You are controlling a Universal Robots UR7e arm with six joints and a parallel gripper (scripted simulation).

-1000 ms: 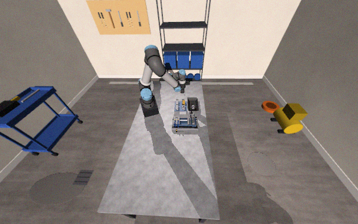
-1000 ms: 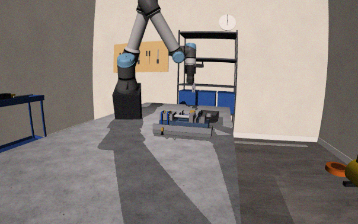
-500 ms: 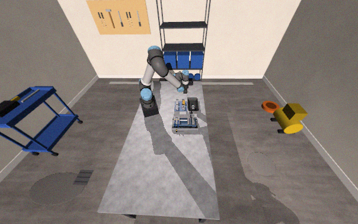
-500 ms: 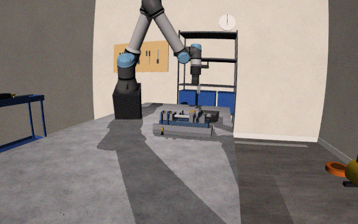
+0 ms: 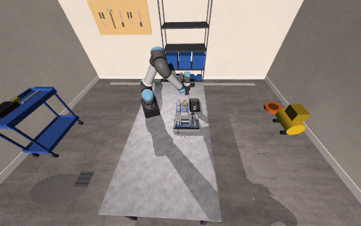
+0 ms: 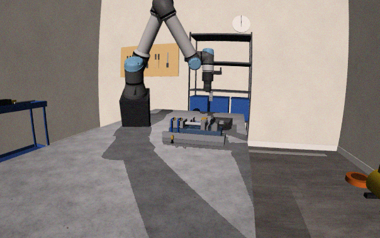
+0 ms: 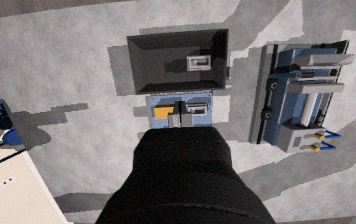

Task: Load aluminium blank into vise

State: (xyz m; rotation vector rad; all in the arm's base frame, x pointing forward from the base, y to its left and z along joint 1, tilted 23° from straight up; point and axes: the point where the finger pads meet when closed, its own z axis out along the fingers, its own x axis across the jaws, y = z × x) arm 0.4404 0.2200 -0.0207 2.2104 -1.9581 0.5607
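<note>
My gripper is now 50 mm past the brass blank, 40 mm to the right of it and 160 mm above it. Also, from my hand: vise: 320 mm to the right, 150 mm below.
</note>
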